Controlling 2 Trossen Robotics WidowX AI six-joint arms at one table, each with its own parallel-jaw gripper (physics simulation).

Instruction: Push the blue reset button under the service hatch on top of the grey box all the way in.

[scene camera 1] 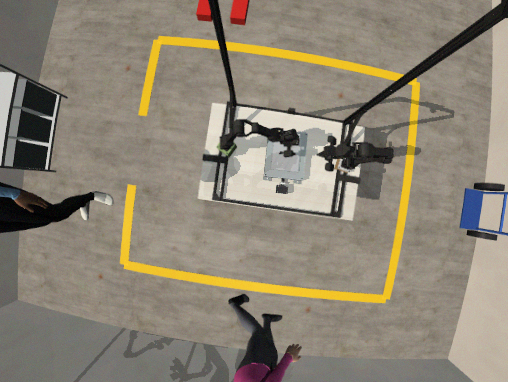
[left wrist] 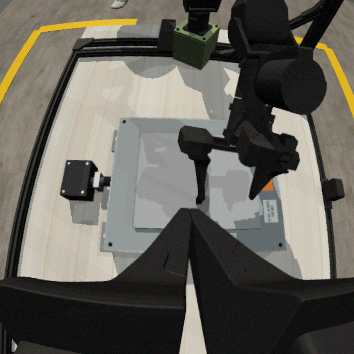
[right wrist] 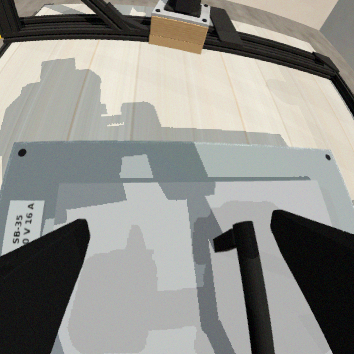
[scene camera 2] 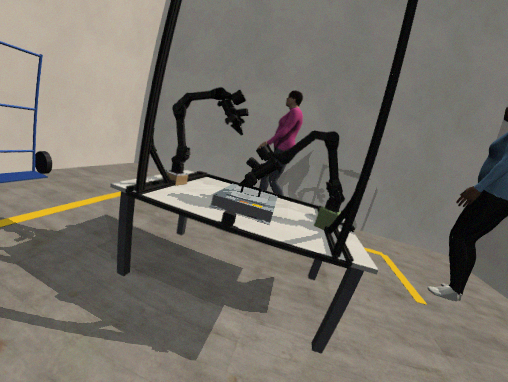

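The grey box (scene camera 1: 269, 174) (scene camera 2: 237, 207) (left wrist: 120, 200) (right wrist: 260, 164) lies on the table. Its hatch (left wrist: 155, 210) (right wrist: 110, 232) appears as a flat, closed light-grey panel on top. The blue button does not show in any view. A black bar handle (right wrist: 252, 285) stands on the hatch. My right gripper (left wrist: 225, 196) (right wrist: 180, 224) is open and low over the hatch; the handle shows between its fingers, nearer the right-hand finger in the right wrist view, and is not clamped. My left gripper (scene camera 1: 320, 154) (scene camera 2: 241, 133) (left wrist: 187, 216) is shut and empty, raised high at the box's side.
A black cube (scene camera 1: 282, 189) (scene camera 2: 228, 219) (left wrist: 77, 180) with a short stem stands beside the box. Black frame rails (left wrist: 30, 170) edge the table. A green block (scene camera 2: 327, 218) (left wrist: 192, 47) and a wooden block (scene camera 2: 178, 179) (right wrist: 178, 34) carry the arm bases.
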